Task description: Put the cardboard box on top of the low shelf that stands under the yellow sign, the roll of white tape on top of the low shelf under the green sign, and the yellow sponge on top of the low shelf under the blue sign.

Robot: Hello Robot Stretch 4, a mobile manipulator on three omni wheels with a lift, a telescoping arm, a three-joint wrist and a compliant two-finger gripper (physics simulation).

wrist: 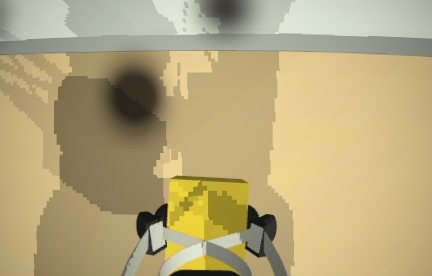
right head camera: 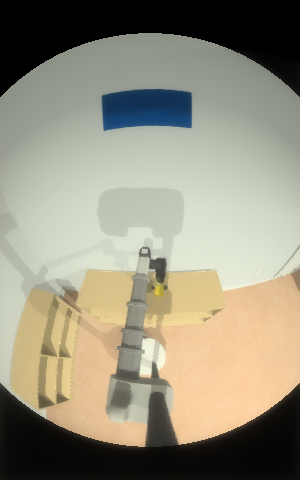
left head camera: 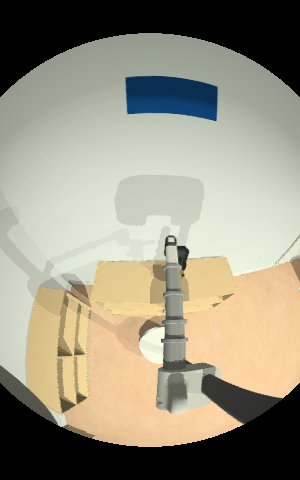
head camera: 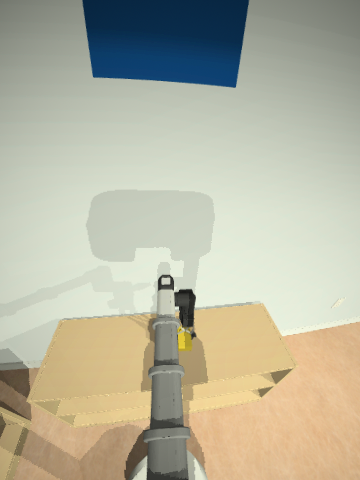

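Pixels of known places: gripper, fingertip midpoint: (wrist: 206, 220) (right head camera: 158, 288) (head camera: 183, 338); robot's base, link origin: (right head camera: 144, 354) (left head camera: 159, 343).
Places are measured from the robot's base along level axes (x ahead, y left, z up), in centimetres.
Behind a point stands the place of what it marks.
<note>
The yellow sponge (head camera: 185, 342) {y -8.9, x 49.2, z 67.7 cm} (right head camera: 159, 289) {y -9.1, x 50.5, z 67.7 cm} (wrist: 207, 215) {y -8.7, x 54.7, z 67.8 cm} is held between the two fingertips of my gripper (wrist: 206, 220) {y -8.7, x 53.3, z 63.6 cm}, which is shut on it. In the wrist view the sponge is over the top of the low shelf (head camera: 240, 340) {y -39.1, x 52.9, z 58.2 cm} (left head camera: 210, 275) {y -40.0, x 55.6, z 58.3 cm} (right head camera: 195, 290) {y -38.6, x 54.6, z 58.3 cm} (wrist: 350, 150) {y -25.3, x 60.9, z 58.2 cm}. Whether it touches the top I cannot tell. The blue sign (head camera: 165, 45) {y 0.2, x 74.5, z 169.7 cm} (left head camera: 172, 97) {y 0.1, x 74.5, z 170.4 cm} (right head camera: 147, 110) {y -1.1, x 74.6, z 169.9 cm} is on the wall above this shelf. In the left head camera view the arm and wrist mostly hide the sponge. The cardboard box, the white tape, and the yellow and green signs do not show.
A second low shelf unit (left head camera: 42, 340) {y 95.3, x -17.6, z 58.3 cm} (right head camera: 30, 345) {y 90.8, x -23.7, z 58.2 cm} stands at the left, with its open compartments facing right. The wall (head camera: 280, 200) {y -49.5, x 78.7, z 125.7 cm} rises right behind the shelf under the blue sign. My white round base (left head camera: 151, 345) {y 8.1, x -0.9, z 18.7 cm} (right head camera: 154, 356) {y -9.9, x 0.3, z 18.7 cm} is on the floor in front of that shelf.
</note>
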